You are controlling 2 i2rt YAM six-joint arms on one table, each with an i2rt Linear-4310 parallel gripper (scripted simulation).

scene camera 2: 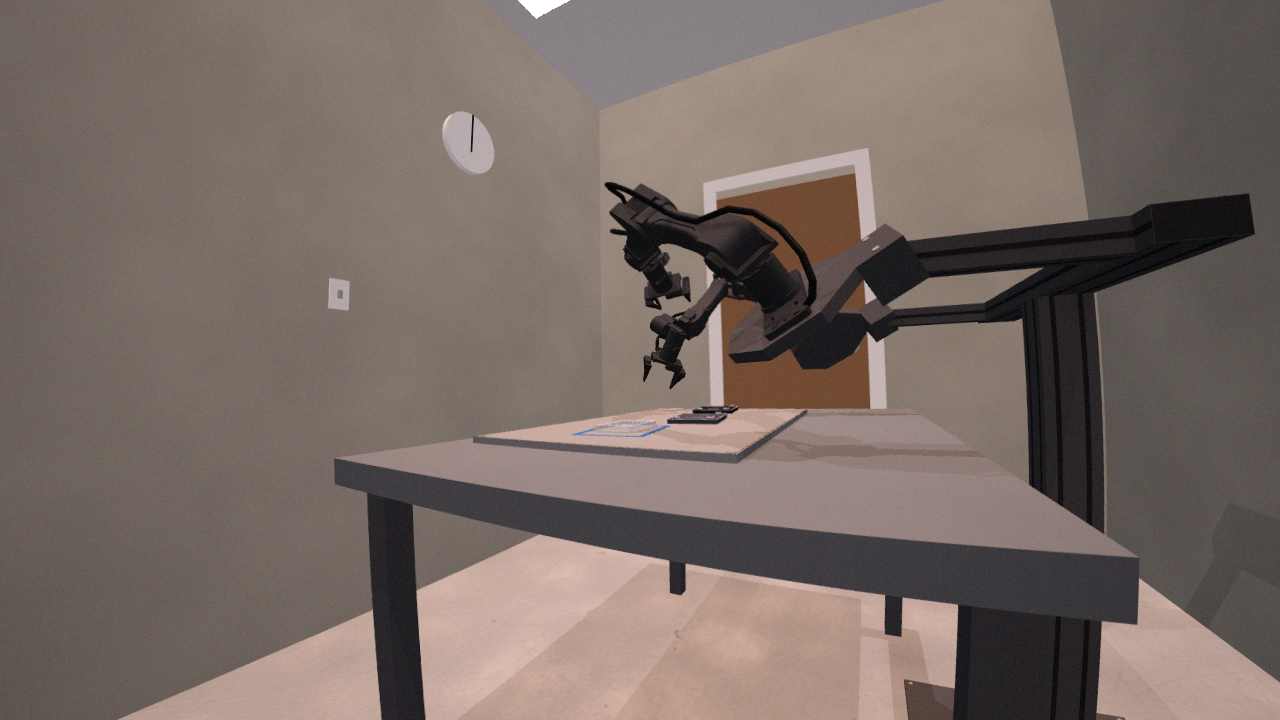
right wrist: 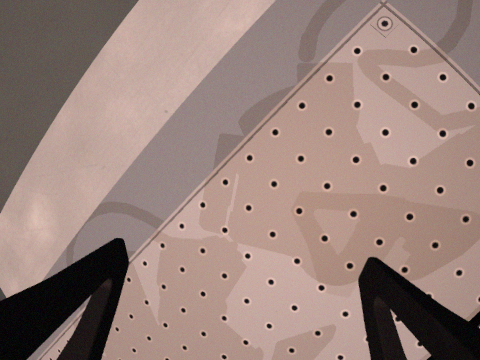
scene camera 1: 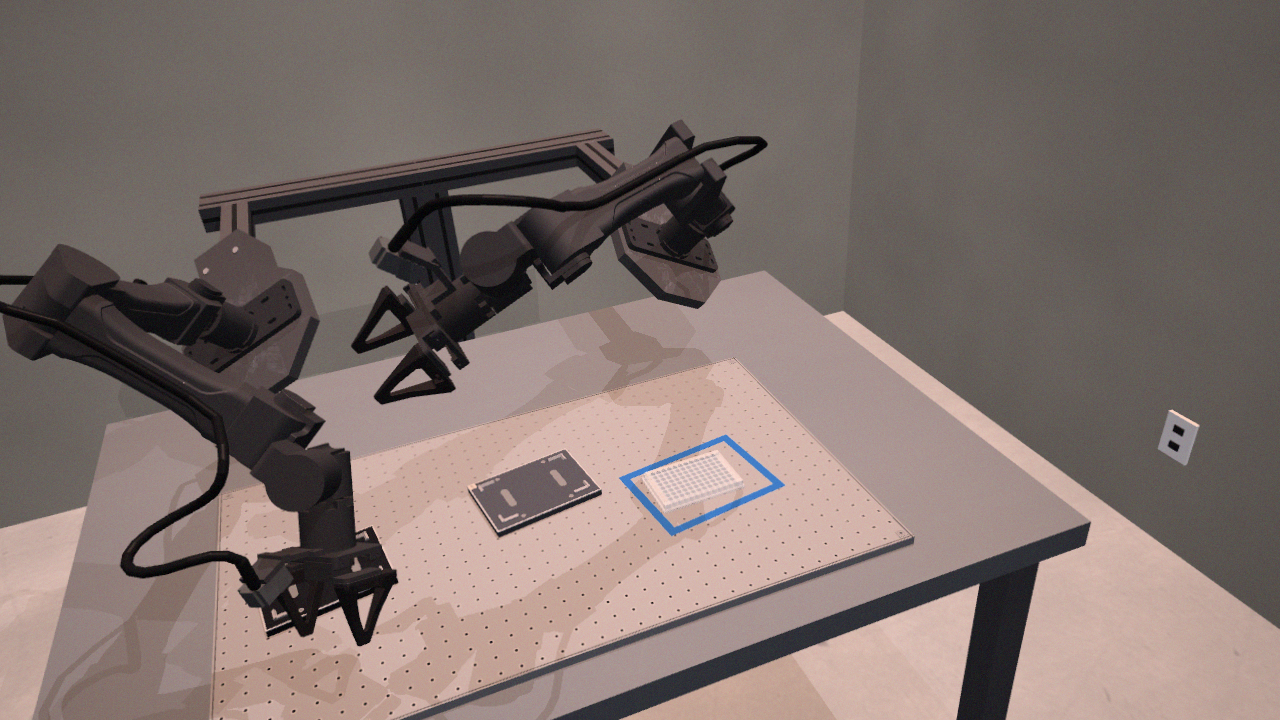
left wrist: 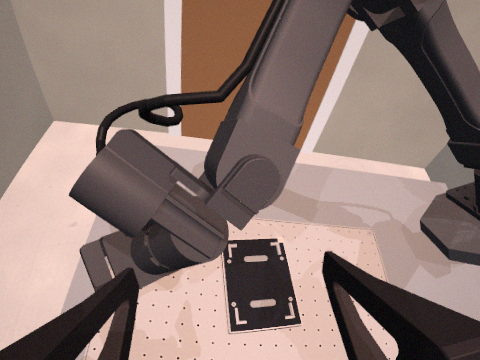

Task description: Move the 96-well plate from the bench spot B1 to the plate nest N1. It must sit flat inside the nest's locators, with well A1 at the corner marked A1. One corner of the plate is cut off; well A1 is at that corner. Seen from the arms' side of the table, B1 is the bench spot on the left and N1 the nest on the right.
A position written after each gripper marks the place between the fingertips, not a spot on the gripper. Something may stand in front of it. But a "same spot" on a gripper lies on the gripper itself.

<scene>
left gripper: scene camera 2 675, 304; scene camera 1; left wrist; not seen in the right wrist view (out of frame)
right gripper: scene camera 2 656, 385; right wrist 246, 261; scene camera 1; left wrist
same spot on right gripper: (left wrist: 92, 255) = (scene camera 1: 351, 575)
same spot on left gripper: (left wrist: 410, 319) = (scene camera 1: 381, 303)
</scene>
